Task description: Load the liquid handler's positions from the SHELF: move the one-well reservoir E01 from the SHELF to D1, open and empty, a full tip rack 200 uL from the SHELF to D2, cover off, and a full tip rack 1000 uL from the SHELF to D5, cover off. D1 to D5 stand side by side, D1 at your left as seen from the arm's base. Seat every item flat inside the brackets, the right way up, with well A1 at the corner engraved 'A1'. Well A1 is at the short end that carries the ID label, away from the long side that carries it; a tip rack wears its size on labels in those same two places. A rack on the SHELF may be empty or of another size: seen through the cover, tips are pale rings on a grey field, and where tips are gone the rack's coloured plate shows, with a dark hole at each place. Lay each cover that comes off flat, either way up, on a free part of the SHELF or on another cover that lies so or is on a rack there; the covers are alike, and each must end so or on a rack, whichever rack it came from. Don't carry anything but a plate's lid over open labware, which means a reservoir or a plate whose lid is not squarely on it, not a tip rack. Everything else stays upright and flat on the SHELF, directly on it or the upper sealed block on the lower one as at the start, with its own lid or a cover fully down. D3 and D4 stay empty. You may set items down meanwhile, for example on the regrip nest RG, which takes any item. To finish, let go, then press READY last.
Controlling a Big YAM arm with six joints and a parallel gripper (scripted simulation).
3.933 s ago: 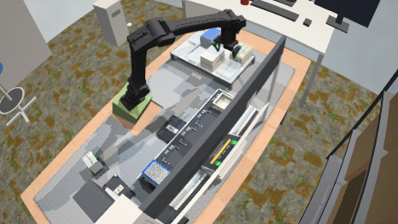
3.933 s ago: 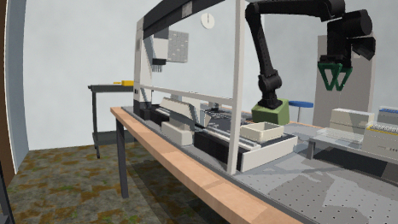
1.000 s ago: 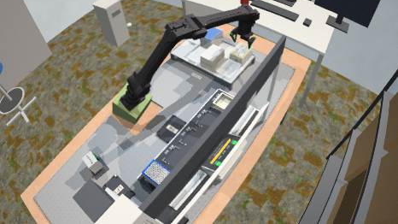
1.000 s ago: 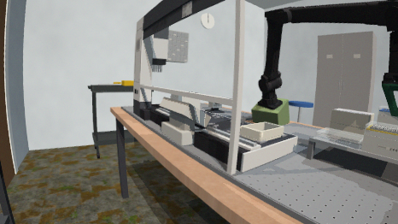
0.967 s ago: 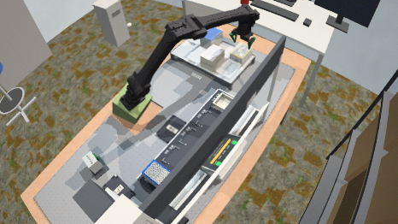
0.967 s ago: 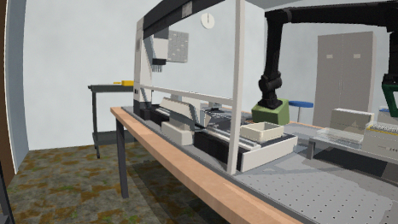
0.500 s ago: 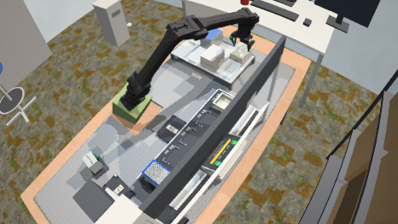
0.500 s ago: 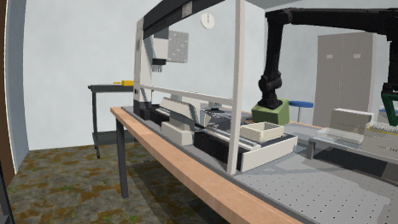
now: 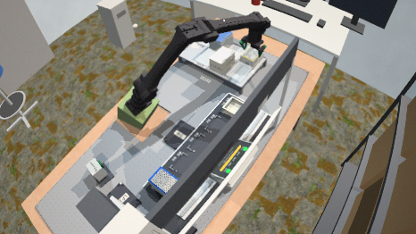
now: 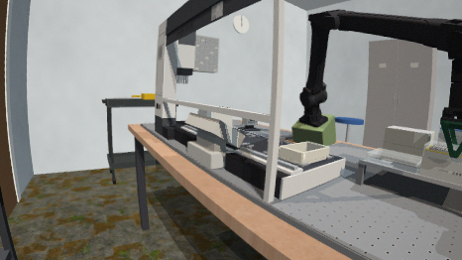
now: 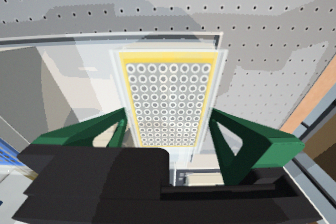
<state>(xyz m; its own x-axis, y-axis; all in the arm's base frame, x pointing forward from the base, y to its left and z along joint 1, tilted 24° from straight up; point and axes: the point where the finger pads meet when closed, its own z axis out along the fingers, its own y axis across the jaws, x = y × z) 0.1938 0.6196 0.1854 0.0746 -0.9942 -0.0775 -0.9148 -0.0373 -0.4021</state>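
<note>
Right now the yellow tip rack is 20 mm below my hand and 10 mm ahead of it. Also, from my hand: shelf label: 240 mm to the right, 140 mm behind, 120 mm below; then white sealed block: 140 mm to the right, 100 mm behind; then grey shelf: 150 mm behind, 80 mm to the right, 70 mm below.
</note>
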